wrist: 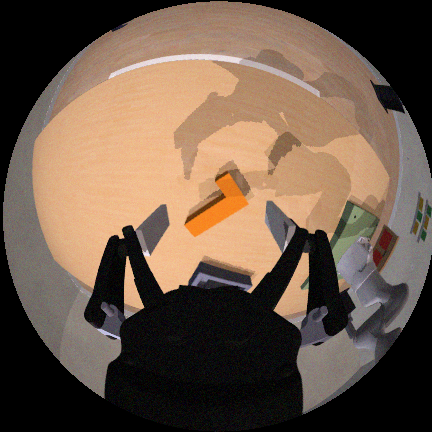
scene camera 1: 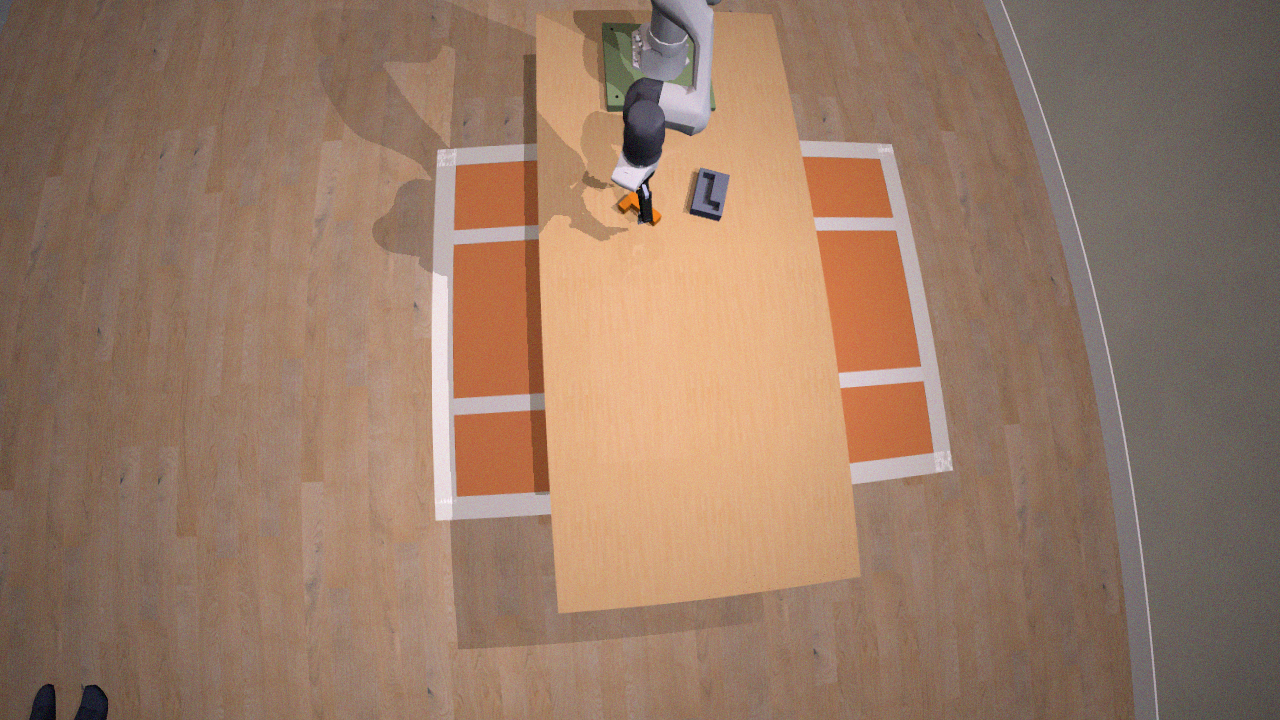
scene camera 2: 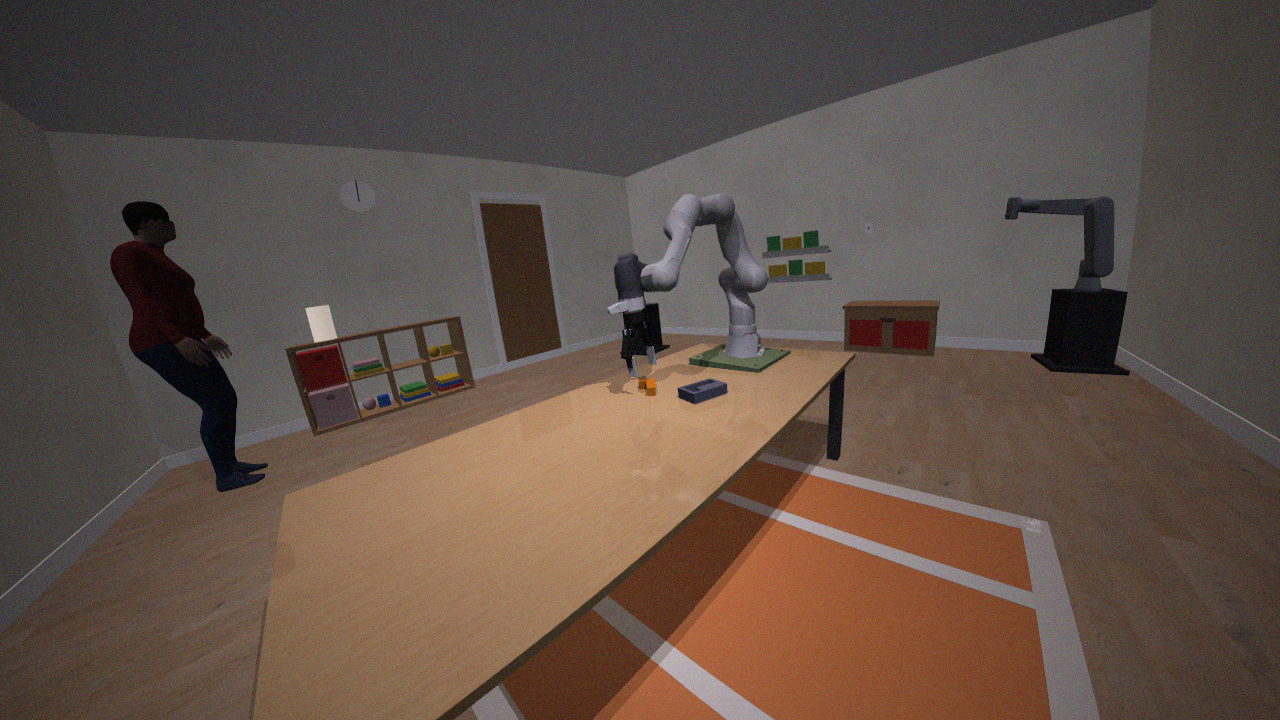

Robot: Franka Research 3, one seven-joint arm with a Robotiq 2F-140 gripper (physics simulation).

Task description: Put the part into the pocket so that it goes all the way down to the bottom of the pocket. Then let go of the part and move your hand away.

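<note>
The orange L-shaped part (scene camera 1: 626, 205) (scene camera 2: 650, 388) (wrist: 214, 217) lies flat on the table. My gripper (scene camera 1: 645, 219) (scene camera 2: 641, 368) (wrist: 215, 212) is open above it, fingers pointing down. In the wrist view the part shows between the two spread fingers, its long bar slanting and its short leg pointing away from the gripper body. The gripper hides part of it in the first scene view. The grey-blue block (scene camera 1: 700, 186) (scene camera 2: 702, 392) (wrist: 227, 271) with the L-shaped pocket lies beside the part, apart from it. The gripper body hides most of the block in the wrist view.
The arm stands on a green base plate (scene camera 1: 614, 91) (scene camera 2: 771, 357) (wrist: 366, 220) at one end of the long wooden table (scene camera 1: 698, 402) (scene camera 2: 465, 501). A person (scene camera 2: 161, 295) stands on the floor well away from the table. A second robot arm (scene camera 2: 1097, 237) stands on a black pedestal farther off.
</note>
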